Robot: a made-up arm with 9 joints. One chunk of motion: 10 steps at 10 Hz.
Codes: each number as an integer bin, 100 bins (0 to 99) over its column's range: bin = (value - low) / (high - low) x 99, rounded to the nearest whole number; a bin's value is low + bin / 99 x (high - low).
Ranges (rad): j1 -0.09..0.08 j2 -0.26..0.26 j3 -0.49..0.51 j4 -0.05..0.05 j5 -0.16..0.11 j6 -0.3..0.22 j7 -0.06..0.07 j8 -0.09..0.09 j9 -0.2..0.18
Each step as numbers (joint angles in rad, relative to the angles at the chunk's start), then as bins.
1 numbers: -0.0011 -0.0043 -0.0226 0.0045 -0.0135 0.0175 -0.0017 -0.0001 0.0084
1 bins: 52 49 46 54 54 60 44 49 54
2 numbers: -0.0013 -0.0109 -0.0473 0.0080 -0.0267 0.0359 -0.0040 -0.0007 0.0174
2 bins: 52 47 44 57 49 64 43 49 57
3 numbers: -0.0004 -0.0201 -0.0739 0.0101 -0.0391 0.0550 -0.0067 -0.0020 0.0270
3 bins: 52 46 41 59 44 68 41 48 59
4 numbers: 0.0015 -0.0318 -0.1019 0.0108 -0.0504 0.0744 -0.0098 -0.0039 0.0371
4 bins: 53 43 38 60 40 71 38 47 62
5 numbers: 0.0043 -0.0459 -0.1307 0.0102 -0.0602 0.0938 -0.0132 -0.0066 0.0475
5 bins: 55 41 36 60 37 75 36 46 64
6 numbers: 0.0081 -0.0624 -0.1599 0.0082 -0.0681 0.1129 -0.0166 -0.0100 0.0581
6 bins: 57 38 33 58 34 79 33 44 67
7 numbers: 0.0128 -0.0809 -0.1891 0.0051 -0.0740 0.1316 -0.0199 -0.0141 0.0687
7 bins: 60 34 30 55 32 82 31 42 70
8 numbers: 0.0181 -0.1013 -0.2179 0.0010 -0.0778 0.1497 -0.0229 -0.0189 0.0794
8 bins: 63 30 27 50 30 86 28 39 73
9 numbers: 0.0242 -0.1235 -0.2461 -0.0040 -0.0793 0.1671 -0.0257 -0.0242 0.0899
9 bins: 67 26 24 46 30 89 26 36 76
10 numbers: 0.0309 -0.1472 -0.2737 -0.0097 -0.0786 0.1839 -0.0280 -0.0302 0.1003
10 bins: 70 21 21 40 30 92 24 33 78
